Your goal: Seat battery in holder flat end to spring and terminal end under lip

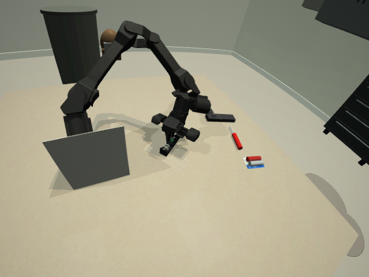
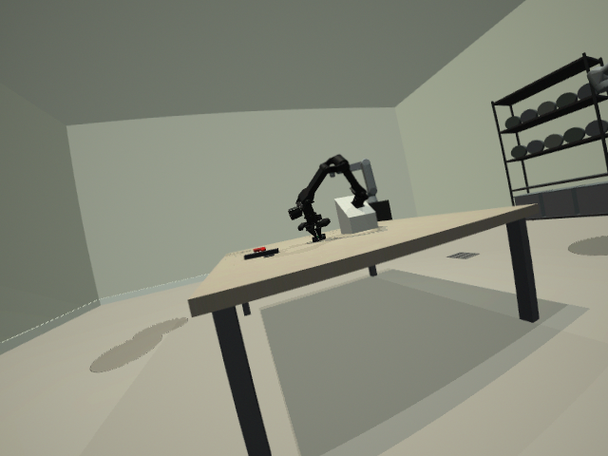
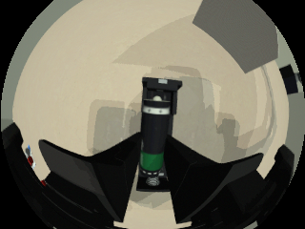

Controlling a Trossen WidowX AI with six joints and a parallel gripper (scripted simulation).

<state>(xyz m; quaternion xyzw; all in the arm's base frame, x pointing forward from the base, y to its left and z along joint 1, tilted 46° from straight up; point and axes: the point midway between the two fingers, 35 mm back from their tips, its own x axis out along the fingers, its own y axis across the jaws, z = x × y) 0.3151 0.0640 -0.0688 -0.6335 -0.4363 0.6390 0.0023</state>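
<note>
Now: gripper tip 10 mm below the battery. The rest, counted from my gripper tip: red-handled screwdriver 320 mm ahead, 60 mm to the right.
</note>
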